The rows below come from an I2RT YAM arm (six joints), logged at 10 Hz.
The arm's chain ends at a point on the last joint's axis. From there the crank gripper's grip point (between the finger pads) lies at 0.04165 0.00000 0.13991 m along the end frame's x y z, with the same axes.
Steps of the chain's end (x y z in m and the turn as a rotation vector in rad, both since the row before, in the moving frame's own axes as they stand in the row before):
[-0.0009, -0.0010, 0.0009, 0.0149, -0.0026, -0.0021]
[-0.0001, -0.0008, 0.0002, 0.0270, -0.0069, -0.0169]
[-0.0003, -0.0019, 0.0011, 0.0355, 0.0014, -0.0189]
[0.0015, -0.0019, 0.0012, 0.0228, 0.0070, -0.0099]
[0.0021, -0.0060, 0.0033, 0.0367, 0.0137, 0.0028]
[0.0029, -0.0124, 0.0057, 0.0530, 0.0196, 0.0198]
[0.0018, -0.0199, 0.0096, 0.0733, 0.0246, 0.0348]
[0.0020, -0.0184, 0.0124, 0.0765, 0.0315, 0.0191]
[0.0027, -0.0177, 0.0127, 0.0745, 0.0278, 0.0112]
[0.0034, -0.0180, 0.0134, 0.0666, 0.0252, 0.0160]
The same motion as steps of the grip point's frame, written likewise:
[-0.0013, -0.0032, 0.0010, 0.0149, -0.0026, -0.0021]
[-0.0011, -0.0053, 0.0004, 0.0270, -0.0069, -0.0169]
[-0.0002, -0.0077, 0.0009, 0.0355, 0.0014, -0.0189]
[0.0025, -0.0055, 0.0009, 0.0228, 0.0070, -0.0099]
[0.0040, -0.0110, 0.0026, 0.0367, 0.0137, 0.0028]
[0.0057, -0.0189, 0.0047, 0.0530, 0.0196, 0.0198]
[0.0054, -0.0286, 0.0082, 0.0733, 0.0246, 0.0348]
[0.0065, -0.0282, 0.0106, 0.0765, 0.0315, 0.0191]
[0.0066, -0.0276, 0.0111, 0.0745, 0.0278, 0.0112]
[0.0070, -0.0266, 0.0120, 0.0666, 0.0252, 0.0160]

